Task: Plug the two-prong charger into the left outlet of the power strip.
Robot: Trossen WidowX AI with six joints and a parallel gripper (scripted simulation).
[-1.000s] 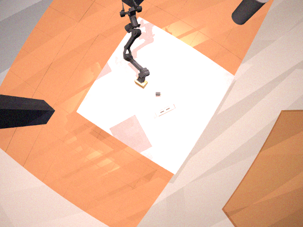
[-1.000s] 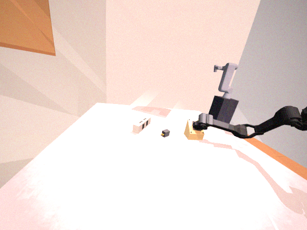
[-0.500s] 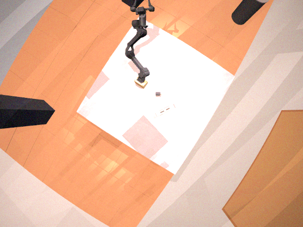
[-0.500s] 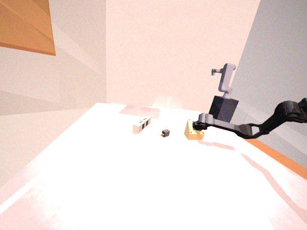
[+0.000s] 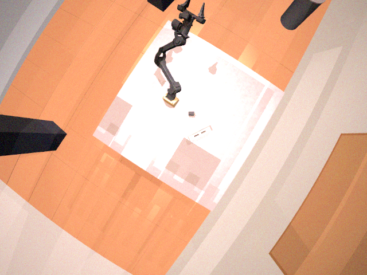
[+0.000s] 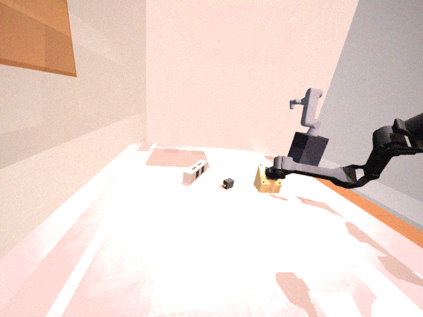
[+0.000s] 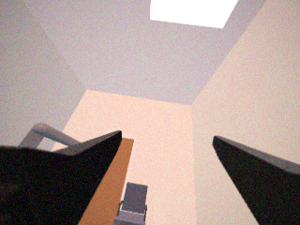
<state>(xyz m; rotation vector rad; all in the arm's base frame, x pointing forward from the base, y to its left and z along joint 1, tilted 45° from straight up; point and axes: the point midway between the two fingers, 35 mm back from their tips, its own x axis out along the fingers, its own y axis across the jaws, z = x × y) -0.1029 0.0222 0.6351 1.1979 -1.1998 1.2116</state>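
Right now the charger is 52 cm below my gripper tip, 46 cm to the right of it and 36 cm ahead of it.
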